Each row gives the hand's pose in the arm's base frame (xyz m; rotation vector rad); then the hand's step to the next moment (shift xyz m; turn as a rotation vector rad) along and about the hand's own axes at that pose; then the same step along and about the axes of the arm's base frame.
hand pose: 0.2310 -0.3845 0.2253 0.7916 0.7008 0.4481
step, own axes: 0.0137 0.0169 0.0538 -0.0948 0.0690 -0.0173
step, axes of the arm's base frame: 0.0461 -0.0073 0.0344 -0.0853 -0.0054 0.0822
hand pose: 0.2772 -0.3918 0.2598 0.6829 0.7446 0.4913
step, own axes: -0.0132 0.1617 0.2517 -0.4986 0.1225 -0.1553
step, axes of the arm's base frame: 0.1531 0.0055 0.2573 -0.4567 -0.1675 0.2260
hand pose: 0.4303 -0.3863 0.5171 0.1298 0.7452 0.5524
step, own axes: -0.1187 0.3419 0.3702 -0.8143 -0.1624 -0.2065
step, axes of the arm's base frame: 0.0313 0.2585 0.4475 -0.5582 -0.5780 0.2940
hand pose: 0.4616 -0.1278 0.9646 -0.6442 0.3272 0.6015
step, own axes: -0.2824 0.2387 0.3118 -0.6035 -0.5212 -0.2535
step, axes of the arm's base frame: -0.3361 0.2354 0.2561 -0.1775 -0.7495 0.3270
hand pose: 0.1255 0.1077 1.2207 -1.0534 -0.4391 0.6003
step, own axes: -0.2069 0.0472 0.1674 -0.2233 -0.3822 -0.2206
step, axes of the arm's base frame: -0.2696 -0.0048 0.0194 0.0573 -0.4307 0.2362
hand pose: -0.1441 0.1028 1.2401 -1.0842 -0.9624 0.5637
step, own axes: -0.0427 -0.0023 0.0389 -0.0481 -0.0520 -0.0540
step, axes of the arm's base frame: -0.0550 -0.0160 -0.0081 0.0199 -0.0840 0.0221
